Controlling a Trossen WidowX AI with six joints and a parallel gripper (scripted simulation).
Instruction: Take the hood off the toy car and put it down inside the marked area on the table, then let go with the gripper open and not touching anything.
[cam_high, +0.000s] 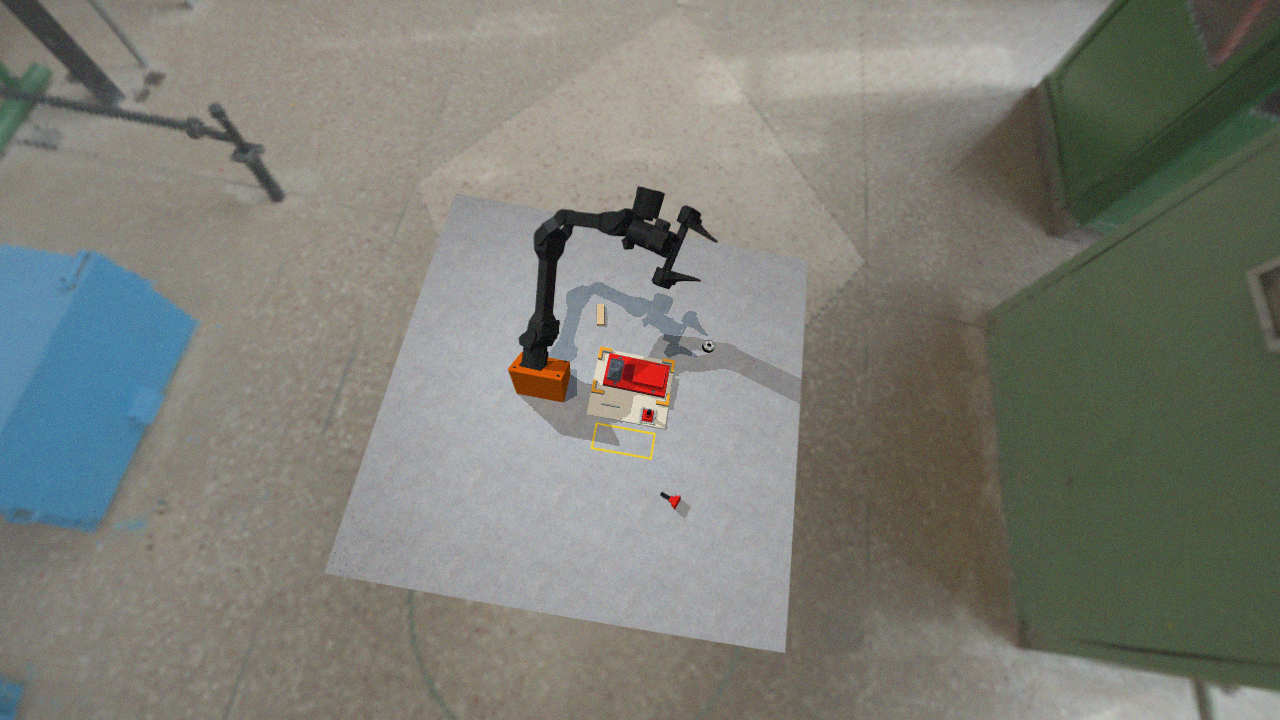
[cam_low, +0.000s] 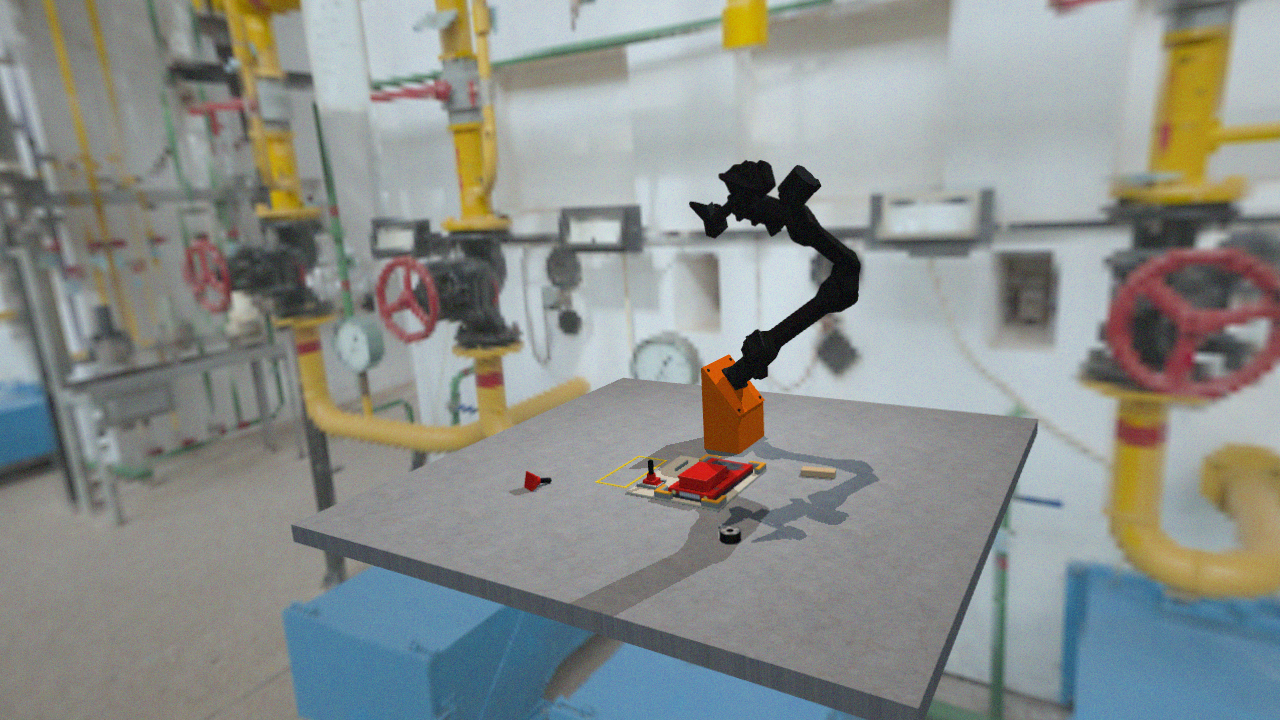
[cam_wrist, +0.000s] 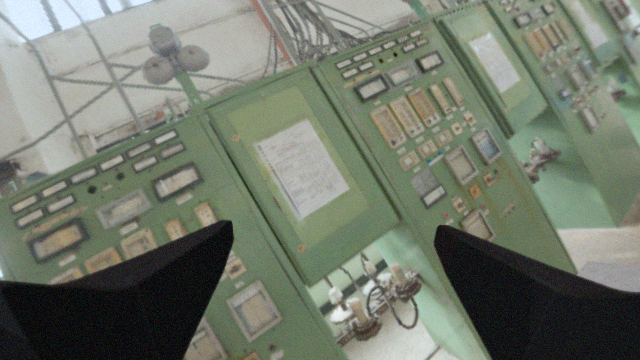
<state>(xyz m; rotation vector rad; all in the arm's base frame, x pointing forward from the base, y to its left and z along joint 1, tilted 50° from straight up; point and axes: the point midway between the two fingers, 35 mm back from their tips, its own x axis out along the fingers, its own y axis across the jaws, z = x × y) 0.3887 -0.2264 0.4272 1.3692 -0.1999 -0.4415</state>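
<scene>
The red hood panel lies 610 mm below my gripper tip, 60 mm to the right of it and 50 mm behind it. From my gripper tip the other things lie so: white wheel (640 mm below, 120 mm ahead, 100 mm to the left).
</scene>
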